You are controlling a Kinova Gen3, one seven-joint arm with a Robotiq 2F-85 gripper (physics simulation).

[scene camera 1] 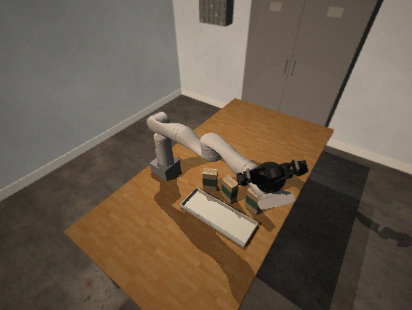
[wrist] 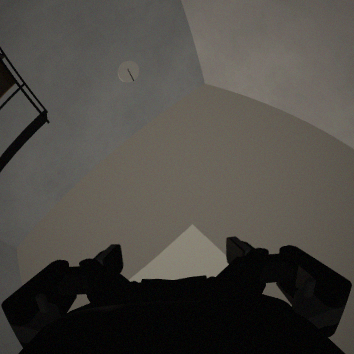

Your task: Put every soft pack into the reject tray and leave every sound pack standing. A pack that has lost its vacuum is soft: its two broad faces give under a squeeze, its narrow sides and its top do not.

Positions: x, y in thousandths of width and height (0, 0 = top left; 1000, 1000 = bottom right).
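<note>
My gripper is here in the scene (scene camera 1: 659, 547), and I find it in the wrist view too (wrist: 490, 716). There is also a reject tray (scene camera 1: 579, 734), though in the wrist view the tray is out of frame.
</note>
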